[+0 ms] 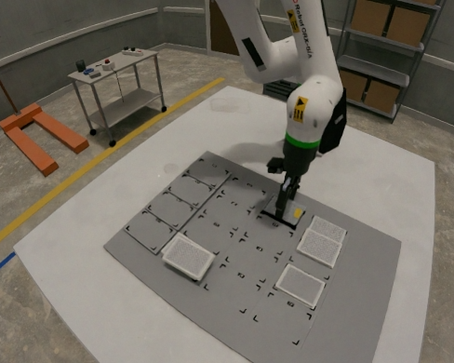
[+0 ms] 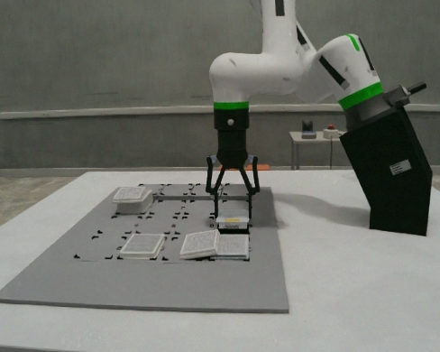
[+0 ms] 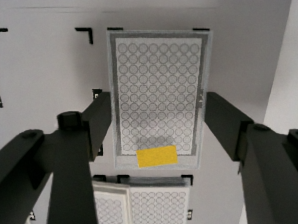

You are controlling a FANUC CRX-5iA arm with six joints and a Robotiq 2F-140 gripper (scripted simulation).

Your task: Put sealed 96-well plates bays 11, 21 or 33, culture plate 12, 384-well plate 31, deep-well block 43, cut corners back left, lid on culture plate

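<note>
The lid lies 2 cm below my hand. The rest, counted from my hand: plate: 1 cm ahead, 16 cm to the left, 4 cm below; tall white block: 31 cm ahead, 19 cm to the right, 3 cm below; bay label: 18 cm ahead, 15 cm to the left, 5 cm below.
</note>
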